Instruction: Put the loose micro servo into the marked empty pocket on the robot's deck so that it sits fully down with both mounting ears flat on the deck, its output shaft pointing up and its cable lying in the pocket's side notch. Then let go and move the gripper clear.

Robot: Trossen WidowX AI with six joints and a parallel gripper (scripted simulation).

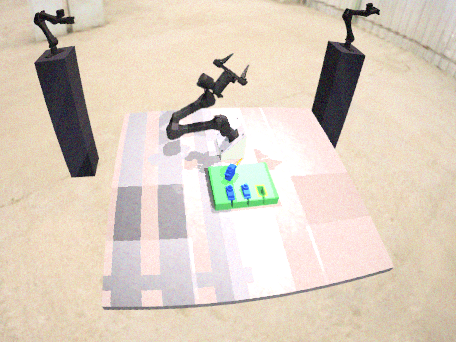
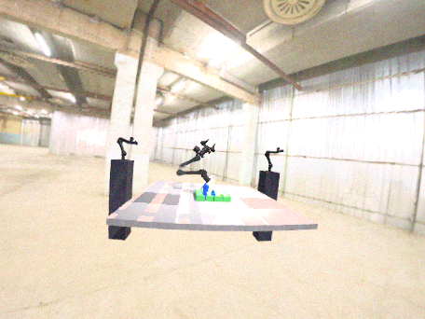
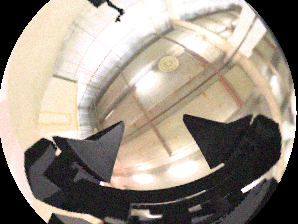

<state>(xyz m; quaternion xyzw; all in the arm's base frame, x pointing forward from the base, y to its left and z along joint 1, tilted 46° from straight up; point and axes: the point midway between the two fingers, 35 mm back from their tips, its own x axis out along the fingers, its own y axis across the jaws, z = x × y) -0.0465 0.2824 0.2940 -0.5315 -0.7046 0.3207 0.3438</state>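
My gripper tip is 270 mm short of the green deck and 530 mm above it.
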